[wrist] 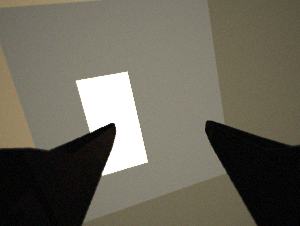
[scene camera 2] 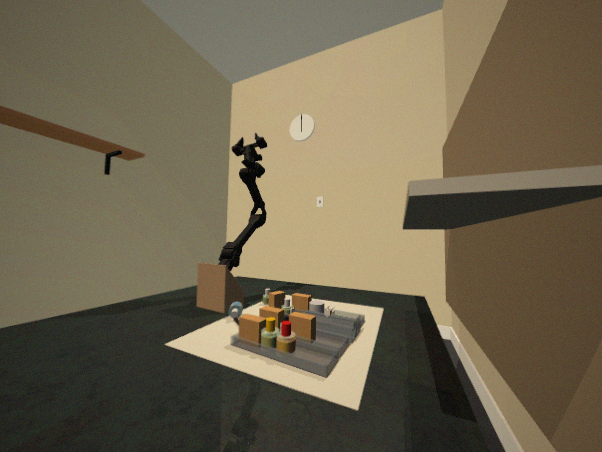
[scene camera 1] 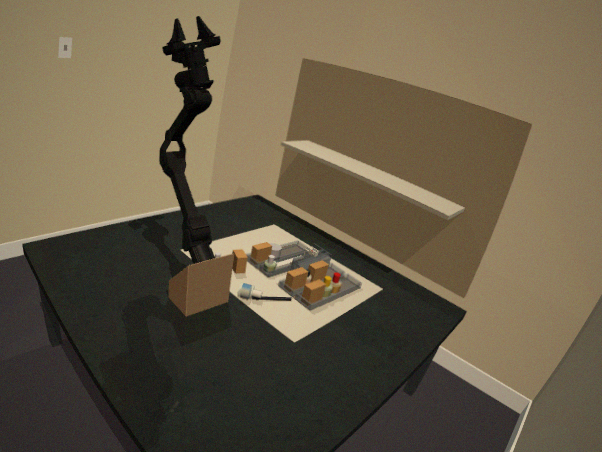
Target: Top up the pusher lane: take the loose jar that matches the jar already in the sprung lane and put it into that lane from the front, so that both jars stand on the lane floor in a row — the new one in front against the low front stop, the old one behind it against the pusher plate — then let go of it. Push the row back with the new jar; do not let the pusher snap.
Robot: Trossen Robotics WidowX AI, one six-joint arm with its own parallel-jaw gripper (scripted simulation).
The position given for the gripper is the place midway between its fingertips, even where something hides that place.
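Gripper [scene camera 1: 187, 17], [wrist: 160, 126]: open, holding nothing. Wall shelf [scene camera 1: 401, 188]: visible.
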